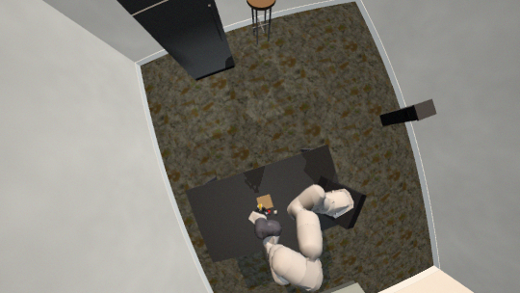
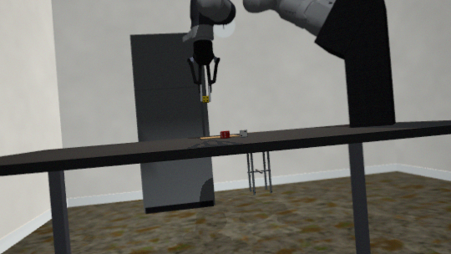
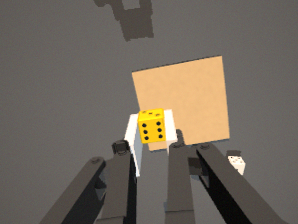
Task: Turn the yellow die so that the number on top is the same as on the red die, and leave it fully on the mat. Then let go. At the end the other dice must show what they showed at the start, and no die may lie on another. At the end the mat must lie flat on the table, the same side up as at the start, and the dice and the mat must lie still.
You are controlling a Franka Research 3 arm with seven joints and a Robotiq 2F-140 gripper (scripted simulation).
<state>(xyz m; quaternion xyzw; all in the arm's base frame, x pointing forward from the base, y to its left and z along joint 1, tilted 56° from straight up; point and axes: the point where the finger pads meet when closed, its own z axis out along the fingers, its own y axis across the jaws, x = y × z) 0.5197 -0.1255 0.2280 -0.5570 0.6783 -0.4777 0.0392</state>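
Now: hand 20 mm past the tan mat, 50 mm to the right of it and 180 mm above it. The rest, counted from my hand: white die: 30 mm behind, 190 mm to the left, 160 mm below; then red die: 10 mm ahead, 140 mm to the left, 160 mm below; then yellow die: 20 mm below.
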